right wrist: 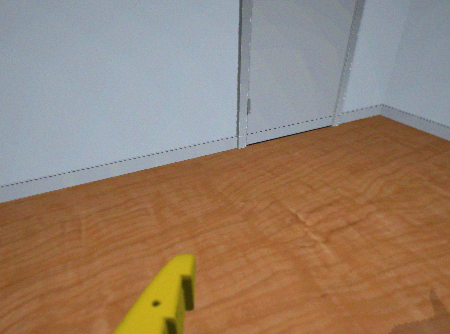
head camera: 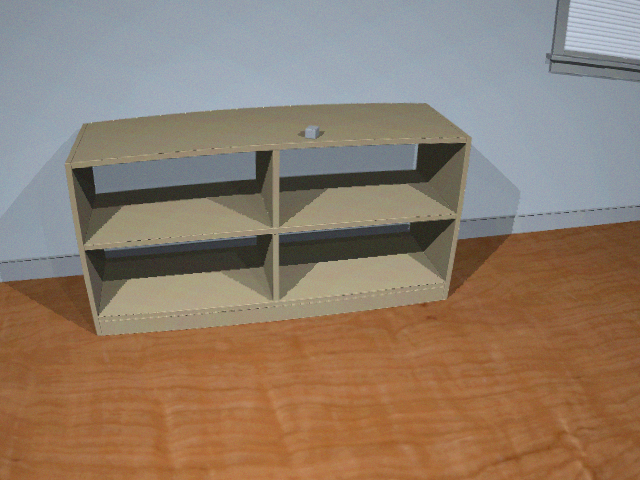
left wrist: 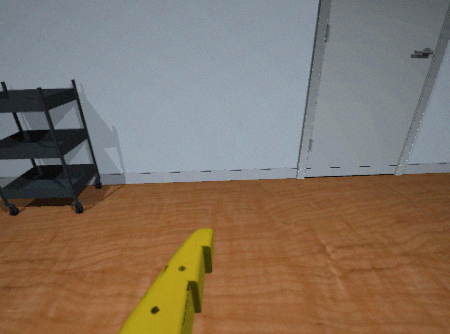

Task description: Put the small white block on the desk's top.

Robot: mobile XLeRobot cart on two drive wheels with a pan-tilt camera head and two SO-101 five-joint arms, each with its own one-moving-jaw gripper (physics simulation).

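Frame: origin at the left arm's base, x ahead, y left, z up, level; centimetres.
Seen in the pictures: left hand at its tool point: (left wrist: 213, 244); right hand at its tool point: (right wrist: 194, 274).
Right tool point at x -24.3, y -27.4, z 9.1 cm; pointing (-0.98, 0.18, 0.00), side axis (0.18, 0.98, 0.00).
A point is followed by its place in that frame.
The small white block (head camera: 311, 131) {x 162.3, y -11.1, z -14.2 cm} sits on the top board of a beige two-by-two shelf unit (head camera: 276, 186) {x 157.3, y -1.8, z -29.6 cm}, near its front edge and a little right of the middle divider, in the head view. My left gripper is fully open: one notched yellow jaw shows in the left wrist view, with nothing at it. My right gripper is fully open too, with one notched yellow jaw in the right wrist view. Both grippers are away from the block, and neither shows in the head view. No desk can be made out in these views.
The shelf unit stands against the wall (head camera: 258, 51) {x 196.6, y 8.5, z 2.5 cm}, with a window (head camera: 599, 31) {x 233.8, y -129.8, z 18.1 cm} at the upper right. In the left wrist view a dark three-tier cart (left wrist: 56, 132) {x -145.8, y -148.1, z -33.2 cm} stands at the left and a door (left wrist: 365, 100) {x -205.4, y 57.5, z -16.6 cm} at the right. A door (right wrist: 295, 65) {x -205.1, y 56.2, z -27.8 cm} also shows in the right wrist view.
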